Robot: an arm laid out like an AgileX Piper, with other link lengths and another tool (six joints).
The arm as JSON. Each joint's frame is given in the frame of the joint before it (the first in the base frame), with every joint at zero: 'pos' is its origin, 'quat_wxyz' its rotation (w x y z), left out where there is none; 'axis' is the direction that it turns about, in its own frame. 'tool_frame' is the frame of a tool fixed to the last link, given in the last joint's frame.
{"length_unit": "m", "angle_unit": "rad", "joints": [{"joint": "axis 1", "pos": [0.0, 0.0, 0.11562], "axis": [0.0, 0.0, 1.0]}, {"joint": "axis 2", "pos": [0.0, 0.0, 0.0], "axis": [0.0, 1.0, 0.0]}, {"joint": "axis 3", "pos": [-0.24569, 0.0, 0.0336], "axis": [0.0, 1.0, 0.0]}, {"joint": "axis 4", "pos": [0.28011, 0.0, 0.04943], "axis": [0.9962, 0.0, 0.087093]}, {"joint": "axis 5", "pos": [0.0, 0.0, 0.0], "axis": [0.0, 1.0, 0.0]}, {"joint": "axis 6", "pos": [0.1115, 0.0, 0.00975], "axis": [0.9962, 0.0, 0.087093]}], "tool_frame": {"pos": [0.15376, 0.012, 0.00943], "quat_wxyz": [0.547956, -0.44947, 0.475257, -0.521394]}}
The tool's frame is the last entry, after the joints.
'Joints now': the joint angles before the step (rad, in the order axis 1, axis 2, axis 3, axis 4, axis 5, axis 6). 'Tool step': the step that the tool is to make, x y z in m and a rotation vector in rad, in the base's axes. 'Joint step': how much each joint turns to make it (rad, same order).
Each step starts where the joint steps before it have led.
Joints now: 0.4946 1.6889 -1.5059 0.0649 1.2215 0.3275
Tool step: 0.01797 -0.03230 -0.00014 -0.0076 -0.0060 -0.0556
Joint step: -0.0888 0.0000 0.0001 -0.0009 -0.0001 -0.0343
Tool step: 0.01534 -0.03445 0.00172 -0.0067 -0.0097 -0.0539
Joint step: -0.0912 -0.0044 -0.0001 0.0001 0.0001 -0.0386
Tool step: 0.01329 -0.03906 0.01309 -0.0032 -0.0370 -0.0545
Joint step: -0.0997 -0.0321 -0.0001 0.0000 0.0001 -0.0470
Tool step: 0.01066 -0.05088 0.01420 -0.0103 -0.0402 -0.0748
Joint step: -0.1258 -0.0349 0.0000 0.0000 0.0000 -0.0536
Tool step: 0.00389 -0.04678 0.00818 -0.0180 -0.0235 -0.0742
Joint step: -0.1100 -0.0207 0.0000 -0.0063 0.0000 -0.0379
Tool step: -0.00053 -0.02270 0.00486 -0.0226 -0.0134 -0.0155
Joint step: -0.0492 -0.0129 0.0000 -0.0096 0.0002 -0.0360
